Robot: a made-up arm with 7 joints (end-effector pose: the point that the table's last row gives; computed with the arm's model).
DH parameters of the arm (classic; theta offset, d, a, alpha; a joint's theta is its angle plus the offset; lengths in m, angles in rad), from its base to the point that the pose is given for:
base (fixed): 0 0.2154 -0.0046 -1.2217
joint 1: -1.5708 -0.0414 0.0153 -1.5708
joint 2: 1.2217 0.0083 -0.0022 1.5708
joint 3: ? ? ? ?
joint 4: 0 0.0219 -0.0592 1.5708
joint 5: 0 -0.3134 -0.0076 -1.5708
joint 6: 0 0.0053 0.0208 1.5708
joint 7: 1.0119 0 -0.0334 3.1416
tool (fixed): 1.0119 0.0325 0 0
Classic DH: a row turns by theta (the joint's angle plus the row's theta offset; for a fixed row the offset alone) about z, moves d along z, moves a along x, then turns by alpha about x.
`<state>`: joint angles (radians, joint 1 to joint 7).
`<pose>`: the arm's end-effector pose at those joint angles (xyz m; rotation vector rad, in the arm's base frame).
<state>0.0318 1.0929 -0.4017 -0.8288 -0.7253 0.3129 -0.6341</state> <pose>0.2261 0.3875 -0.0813 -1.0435 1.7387 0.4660</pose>
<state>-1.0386 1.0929 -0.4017 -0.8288 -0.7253 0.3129 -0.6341</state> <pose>0.4670 0.2451 0.3100 -0.7232 0.9666 -0.2762</pose>
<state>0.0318 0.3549 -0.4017 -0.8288 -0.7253 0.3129 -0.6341</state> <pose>0.2230 0.0809 -0.2945 -1.5648 1.9358 -0.1999</pose>
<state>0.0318 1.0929 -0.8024 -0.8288 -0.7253 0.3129 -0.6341</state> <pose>0.1813 0.3471 -0.1571 -0.8315 2.1313 0.5508</pose>
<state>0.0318 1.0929 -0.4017 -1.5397 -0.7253 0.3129 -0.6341</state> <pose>0.3618 0.1875 -0.0442 -0.7138 1.7559 -0.3001</pose>
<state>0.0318 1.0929 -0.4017 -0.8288 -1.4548 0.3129 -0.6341</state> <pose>0.2411 0.3818 -0.0691 -0.2480 1.9519 0.7681</pose>
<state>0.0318 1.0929 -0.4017 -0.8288 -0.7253 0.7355 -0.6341</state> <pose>0.2172 0.3908 -0.0705 -1.0670 1.4016 0.8276</pose>
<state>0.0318 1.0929 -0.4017 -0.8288 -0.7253 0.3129 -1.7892</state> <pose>0.2549 0.3759 -0.0622 0.0818 2.2098 1.1523</pose>
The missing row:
joint 3: 1.5708 -0.2216 0.0464 -1.5708
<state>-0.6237 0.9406 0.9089 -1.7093 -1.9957 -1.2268 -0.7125</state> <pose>0.2004 0.2892 0.4580 0.3315 1.3396 0.2927</pose>
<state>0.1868 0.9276 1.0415 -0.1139 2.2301 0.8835 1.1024</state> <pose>-0.0774 0.4607 -0.0809 -0.6269 1.8601 0.5025</pose>
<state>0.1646 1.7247 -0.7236 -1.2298 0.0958 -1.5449 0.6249</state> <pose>0.1891 0.3439 0.0319 1.7027 -1.4012 1.3167</pose>
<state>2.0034 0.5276 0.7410 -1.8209 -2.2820 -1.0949 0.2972</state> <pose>-0.2738 0.3126 0.1400 1.3650 -1.9277 -0.9145</pose>
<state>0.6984 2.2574 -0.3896 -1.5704 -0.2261 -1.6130 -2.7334</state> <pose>0.2709 0.2719 0.1067 2.0393 1.4584 -1.1854</pose>
